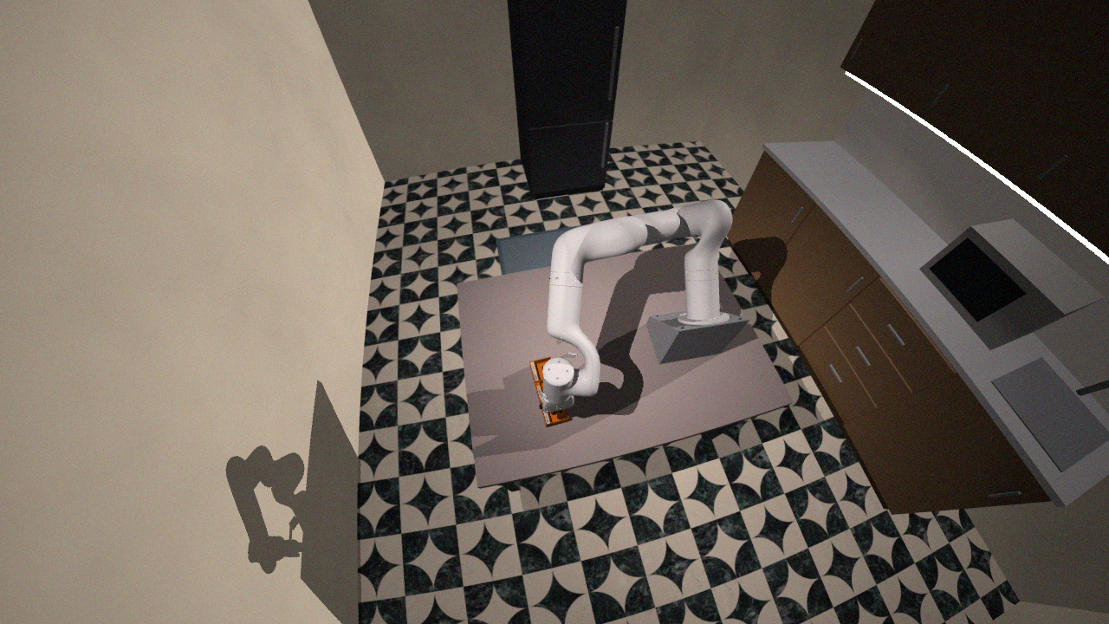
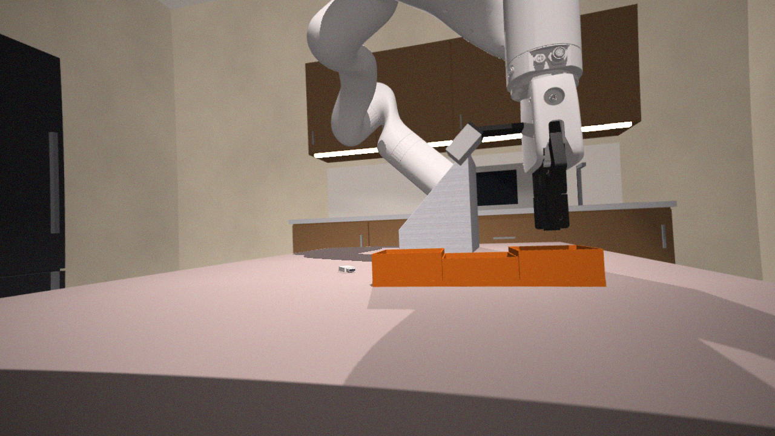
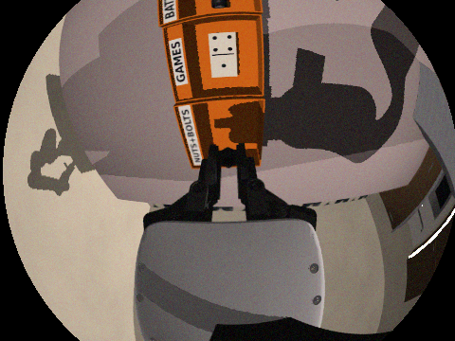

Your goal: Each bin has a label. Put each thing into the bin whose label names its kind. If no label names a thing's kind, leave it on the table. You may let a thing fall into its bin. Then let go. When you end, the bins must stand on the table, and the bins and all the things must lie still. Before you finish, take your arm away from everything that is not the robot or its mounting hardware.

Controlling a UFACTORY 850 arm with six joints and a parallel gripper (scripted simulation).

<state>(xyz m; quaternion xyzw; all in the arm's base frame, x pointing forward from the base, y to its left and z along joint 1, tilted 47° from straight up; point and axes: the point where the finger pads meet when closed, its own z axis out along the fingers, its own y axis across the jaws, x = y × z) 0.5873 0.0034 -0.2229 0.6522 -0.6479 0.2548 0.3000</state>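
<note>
Right now the silver bolt is 22 cm to the right of my hand, 11 cm behind it and 8 cm below it. The rest, counted from my hand: black nut: 2 cm below; joined orange bins: 9 cm to the right, 6 cm below, 1 cm ahead; white domino: 9 cm to the right, 7 cm below.
</note>
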